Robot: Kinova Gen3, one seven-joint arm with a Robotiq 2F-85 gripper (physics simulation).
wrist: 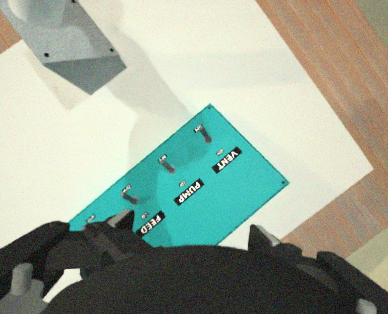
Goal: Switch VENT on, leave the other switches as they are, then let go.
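Where they show: gripper, between the fingertips: (191,230); arm's base, origin of its link: (36,12).
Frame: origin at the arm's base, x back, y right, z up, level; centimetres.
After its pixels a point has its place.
A teal switch panel (250,175) @(x -55.9, y -17.8, z -3.1 cm) lies slanted across the middle of the wrist view. The VENT switch (205,134) @(x -42.1, y -15.0, z -5.0 cm) is near its upper corner, above the black VENT label (227,159) @(x -50.0, y -15.8, z -5.2 cm). Its small lever leans toward the far-edge marking, away from the label and the ON marking (220,151) @(x -47.5, y -15.7, z -6.1 cm). The PUMP switch (167,165) @(x -42.8, y -3.3, z -4.8 cm) and the FEED switch (130,196) @(x -43.7, y 8.3, z -5.4 cm) lean the same way. A further small marking (90,219) @(x -42.6, y 21.1, z -8.9 cm) shows at the left, its switch hidden by the left finger. My gripper (191,230) @(x -48.6, y -5.5, z 29.8 cm) is open and empty, its fingertips at the lower edge of view, apart from the VENT lever.
A grey metal block with dark holes (75,42) @(x -8.2, y -2.7, z -2.4 cm) stands at the upper left, beyond the panel. The panel lies on a white sheet (320,145), with wooden planks (320,55) along the right side. Shadows fall across sheet and panel. The gripper body hides the panel's lower left part.
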